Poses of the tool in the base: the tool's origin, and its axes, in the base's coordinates. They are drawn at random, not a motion.
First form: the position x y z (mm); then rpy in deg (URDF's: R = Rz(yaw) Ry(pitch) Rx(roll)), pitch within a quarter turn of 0, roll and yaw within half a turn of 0.
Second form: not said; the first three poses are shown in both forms.
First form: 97, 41, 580, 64.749, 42.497, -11.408
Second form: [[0.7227, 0.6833, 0.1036, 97], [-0.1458, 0.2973, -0.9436, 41], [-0.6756, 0.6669, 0.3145, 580], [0, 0, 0, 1]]
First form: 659, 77, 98, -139.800, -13.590, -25.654
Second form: [[0.8762, -0.1940, 0.4412, 659], [-0.4208, -0.7542, 0.5041, 77], [0.2350, -0.6274, -0.7424, 98], [0, 0, 0, 1]]
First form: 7, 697, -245, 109.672, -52.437, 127.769
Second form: [[-0.3734, 0.7233, 0.5809, 7], [0.4819, -0.3839, 0.7877, 697], [0.7927, 0.5741, -0.2052, -245], [0, 0, 0, 1]]
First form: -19, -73, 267, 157.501, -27.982, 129.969
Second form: [[-0.5673, 0.8234, 0.0148, -19], [0.6768, 0.4559, 0.5780, -73], [0.4692, 0.3379, -0.8159, 267], [0, 0, 0, 1]]
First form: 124, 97, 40, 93.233, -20.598, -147.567
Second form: [[-0.7901, 0.2662, -0.5522, 124], [-0.5020, 0.2360, 0.8320, 97], [0.3518, 0.9346, -0.0528, 40], [0, 0, 0, 1]]
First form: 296, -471, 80, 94.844, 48.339, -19.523
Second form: [[0.6265, 0.6734, -0.3925, 296], [-0.2221, -0.3284, -0.9181, -471], [-0.7471, 0.6623, -0.0561, 80], [0, 0, 0, 1]]
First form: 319, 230, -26, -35.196, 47.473, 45.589
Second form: [[0.4730, -0.8810, 0.0097, 319], [0.4828, 0.2684, 0.8335, 230], [-0.7370, -0.3896, 0.5524, -26], [0, 0, 0, 1]]
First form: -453, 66, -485, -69.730, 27.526, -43.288
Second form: [[0.6455, -0.0780, 0.7597, -453], [-0.6080, 0.5494, 0.5731, 66], [-0.4622, -0.8319, 0.3072, -485], [0, 0, 0, 1]]
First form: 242, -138, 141, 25.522, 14.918, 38.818
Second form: [[0.7529, -0.4793, 0.4511, 242], [0.6057, 0.7726, -0.1901, -138], [-0.2574, 0.4163, 0.8720, 141], [0, 0, 0, 1]]
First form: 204, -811, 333, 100.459, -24.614, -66.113
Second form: [[0.3681, -0.3318, -0.8685, 204], [-0.8313, 0.3010, -0.4673, -811], [0.4165, 0.8940, -0.1650, 333], [0, 0, 0, 1]]
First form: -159, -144, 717, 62.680, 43.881, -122.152
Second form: [[-0.3836, 0.0608, -0.9215, -159], [-0.6102, -0.7656, 0.2035, -144], [-0.6932, 0.6404, 0.3308, 717], [0, 0, 0, 1]]
